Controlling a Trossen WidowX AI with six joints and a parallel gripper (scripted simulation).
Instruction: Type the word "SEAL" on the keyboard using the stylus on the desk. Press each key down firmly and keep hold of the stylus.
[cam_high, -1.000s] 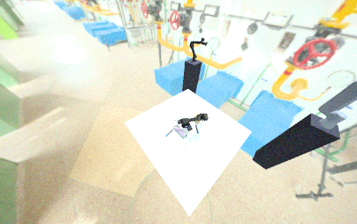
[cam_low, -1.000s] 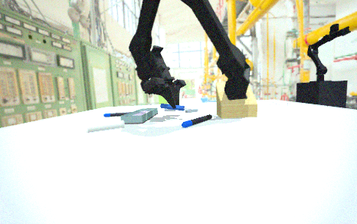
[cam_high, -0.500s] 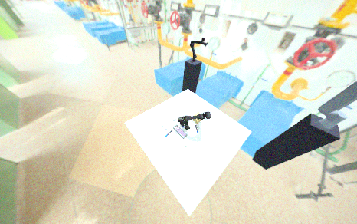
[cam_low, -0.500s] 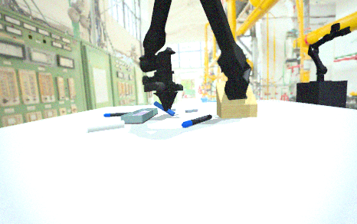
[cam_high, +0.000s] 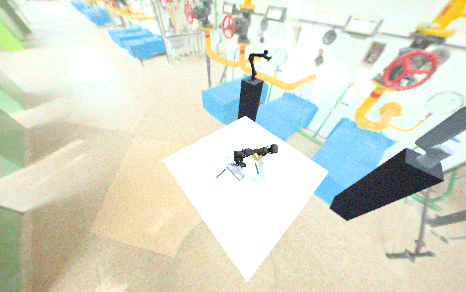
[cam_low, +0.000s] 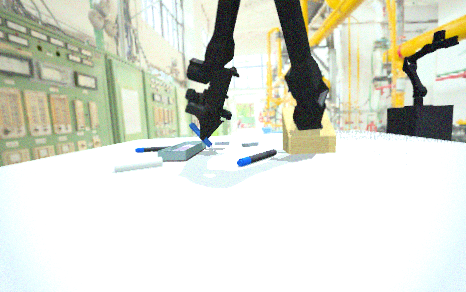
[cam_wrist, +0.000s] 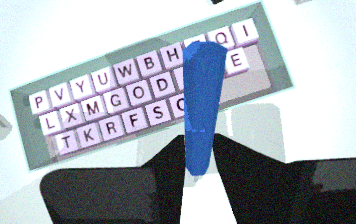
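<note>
The blue stylus is 10 mm behind my gripper tip and 10 mm below it. From my gripper tip the other things lie so: S key (30 mm ahead, 20 mm to the left, 20 mm below); white cylinder (110 mm ahead, 190 mm to the left, 30 mm below); grey piece (150 mm behind, 80 mm to the right, 30 mm below).
</note>
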